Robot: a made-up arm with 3 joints.
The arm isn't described. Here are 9 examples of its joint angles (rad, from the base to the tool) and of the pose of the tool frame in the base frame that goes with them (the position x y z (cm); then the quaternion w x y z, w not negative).
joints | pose
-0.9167 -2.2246 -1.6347 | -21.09 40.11 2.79 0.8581 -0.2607 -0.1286 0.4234
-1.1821 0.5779 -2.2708 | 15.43 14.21 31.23 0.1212 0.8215 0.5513 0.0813
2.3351 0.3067 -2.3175 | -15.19 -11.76 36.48 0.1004 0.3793 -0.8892 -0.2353
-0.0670 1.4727 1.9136 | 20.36 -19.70 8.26 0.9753 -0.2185 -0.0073 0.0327
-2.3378 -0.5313 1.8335 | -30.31 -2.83 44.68 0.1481 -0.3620 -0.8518 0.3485
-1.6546 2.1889 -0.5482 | 3.08 19.33 -15.40 0.1360 0.6631 0.7211 0.1479
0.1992 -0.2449 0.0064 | 20.43 5.19 45.97 0.9872 -0.1247 0.0125 -0.0987
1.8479 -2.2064 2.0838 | 36.74 -30.20 -2.31 0.3274 0.5060 -0.6700 -0.4335
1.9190 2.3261 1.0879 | -11.49 -16.04 -18.31 0.4674 0.3331 -0.4752 -0.6669
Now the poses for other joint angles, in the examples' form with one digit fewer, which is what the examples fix.
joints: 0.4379 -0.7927 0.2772
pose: 29.2 17.5 43.3 0.840 -0.498 0.111 -0.187
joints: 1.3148 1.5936 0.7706
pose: -15.1 -23.6 0.8 0.726 0.317 -0.244 -0.560
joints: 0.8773 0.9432 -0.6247
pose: -2.0 -26.4 19.9 0.641 0.639 -0.300 -0.301
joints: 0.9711 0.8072 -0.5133
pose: -3.6 -25.5 24.3 0.699 0.542 -0.286 -0.369
